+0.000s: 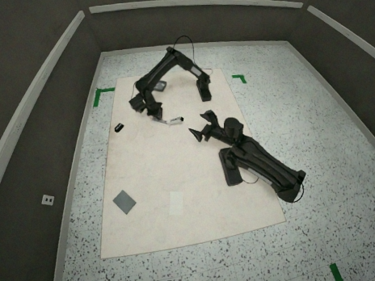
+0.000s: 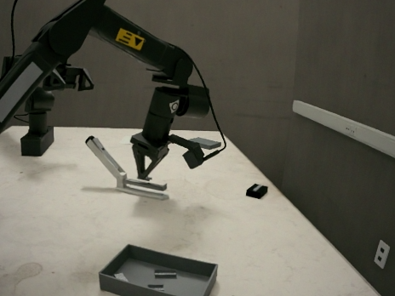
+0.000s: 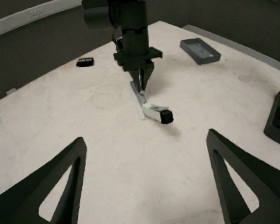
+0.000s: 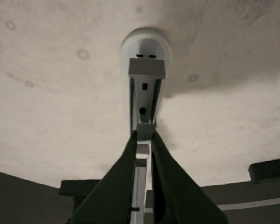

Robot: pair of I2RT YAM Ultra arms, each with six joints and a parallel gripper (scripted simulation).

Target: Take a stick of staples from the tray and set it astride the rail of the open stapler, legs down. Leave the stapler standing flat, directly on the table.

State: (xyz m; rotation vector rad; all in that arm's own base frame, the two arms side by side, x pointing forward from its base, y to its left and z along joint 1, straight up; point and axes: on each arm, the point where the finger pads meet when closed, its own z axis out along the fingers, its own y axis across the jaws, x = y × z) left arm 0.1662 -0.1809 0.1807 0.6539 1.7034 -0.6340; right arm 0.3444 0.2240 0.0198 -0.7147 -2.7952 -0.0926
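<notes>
Right now my right hand is 50 mm past the stapler, 30 mm to the right of it and 10 mm above it. Also, from my right hand: grey pad: 450 mm to the left, 230 mm ahead, 40 mm below; then white sheet: 500 mm to the left, 50 mm below, 30 mm behind; then black block: 280 mm ahead, 40 mm below.
</notes>
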